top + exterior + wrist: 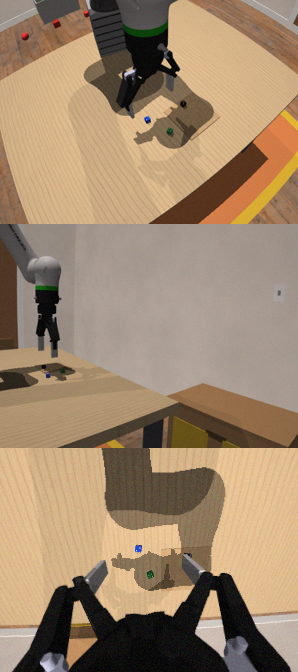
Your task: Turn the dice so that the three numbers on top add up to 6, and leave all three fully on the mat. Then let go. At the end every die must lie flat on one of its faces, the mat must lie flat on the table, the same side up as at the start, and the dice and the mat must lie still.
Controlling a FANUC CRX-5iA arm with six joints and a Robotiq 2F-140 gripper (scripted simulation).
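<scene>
The blue die lies 10 cm below my hand and 1 cm to the right of it. Also, from my hand: green die (10 cm below, 7 cm ahead, 2 cm to the left); then tan mat (13 cm to the left, 11 cm below, 6 cm ahead); then black die (12 cm to the left, 10 cm below, 1 cm ahead).
</scene>
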